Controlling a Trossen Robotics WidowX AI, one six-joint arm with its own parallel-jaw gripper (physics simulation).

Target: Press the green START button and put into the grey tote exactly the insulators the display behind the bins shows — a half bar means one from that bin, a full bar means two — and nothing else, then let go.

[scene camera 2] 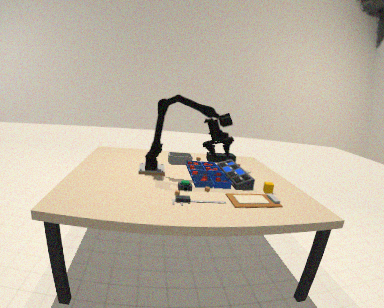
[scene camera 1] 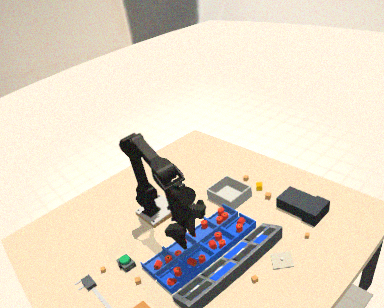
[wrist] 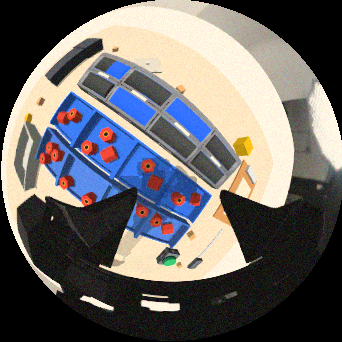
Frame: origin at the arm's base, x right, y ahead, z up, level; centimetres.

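Seen in the pictures: gripper, fingertip midpoint: (scene camera 2: 221, 157) (scene camera 1: 189, 242) (wrist: 179, 193); arm's base at its link origin: (scene camera 2: 150, 168) (scene camera 1: 151, 210).
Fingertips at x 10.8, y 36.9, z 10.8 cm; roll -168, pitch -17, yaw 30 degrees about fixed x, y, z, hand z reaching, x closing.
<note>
Offsets run from my fingertips to a thing's middle. "spot": to the spot under its first point.
My gripper (scene camera 1: 189, 240) (scene camera 2: 219, 154) (wrist: 179, 193) is open and empty, pointing down above the blue bins @(spot: dx -17.0, dy -9.6, dz -12.4 cm) (scene camera 1: 207, 229) (scene camera 2: 215, 185) (wrist: 90, 172). Red insulators (scene camera 1: 218, 235) (wrist: 106, 134) lie in several compartments; the left finger hides part of the bins in the wrist view. The display (scene camera 1: 277, 235) (scene camera 2: 245, 185) (wrist: 147, 86) has two rows of cells. In the wrist view, its far row shows a half blue bar leftmost and a full bar third; its near row shows a full bar second. The grey tote @(dx -38.4, dy -15.6, dz -10.3 cm) (scene camera 1: 240, 199) (scene camera 2: 180, 158) shows a bare floor. The green button @(dx +15.5, dy -22.0, dz -11.0 cm) (scene camera 1: 125, 260) (scene camera 2: 185, 183) (wrist: 170, 261) stands beside the bins.
A black box @(dx -47.2, dy +16.2, dz -10.2 cm) (scene camera 1: 303, 204) (wrist: 75, 60) stands beyond the display's end. A yellow block @(dx +19.1, dy +21.7, dz -10.8 cm) (scene camera 2: 268, 187) (wrist: 243, 146) and an orange-framed board @(spot: dx +33.2, dy -4.0, dz -12.4 cm) (scene camera 2: 232, 201) lie near the other end. A caliper-like tool @(dx +33.4, dy -18.8, dz -12.1 cm) (scene camera 1: 89, 282) (scene camera 2: 183, 199) lies past the button. Small orange cubes @(dx -7.0, dy +21.3, dz -12.1 cm) (scene camera 1: 254, 278) (wrist: 180, 89) are scattered around.
</note>
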